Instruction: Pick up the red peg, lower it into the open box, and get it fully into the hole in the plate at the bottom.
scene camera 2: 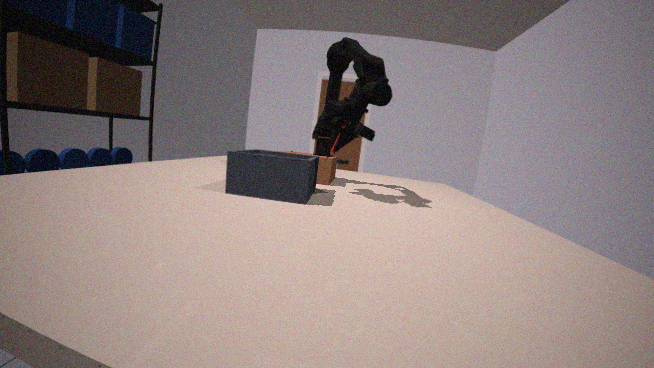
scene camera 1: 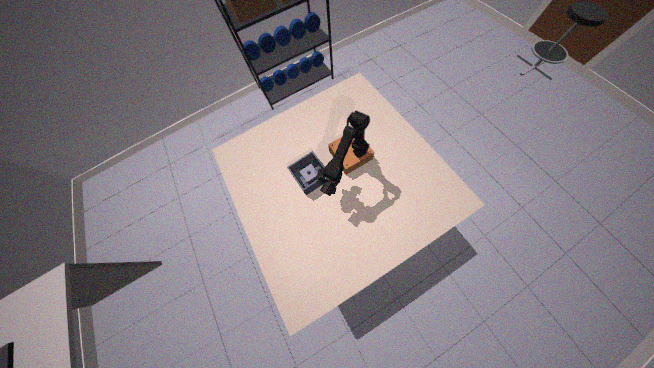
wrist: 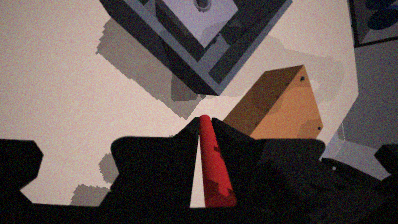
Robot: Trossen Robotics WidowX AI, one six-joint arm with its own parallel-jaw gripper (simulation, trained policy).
Labels:
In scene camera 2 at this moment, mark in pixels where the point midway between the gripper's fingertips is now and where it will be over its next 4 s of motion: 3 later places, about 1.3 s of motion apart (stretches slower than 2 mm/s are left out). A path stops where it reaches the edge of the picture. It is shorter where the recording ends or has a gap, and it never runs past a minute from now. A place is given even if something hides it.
My gripper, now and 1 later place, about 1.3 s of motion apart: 333, 150; 278, 159

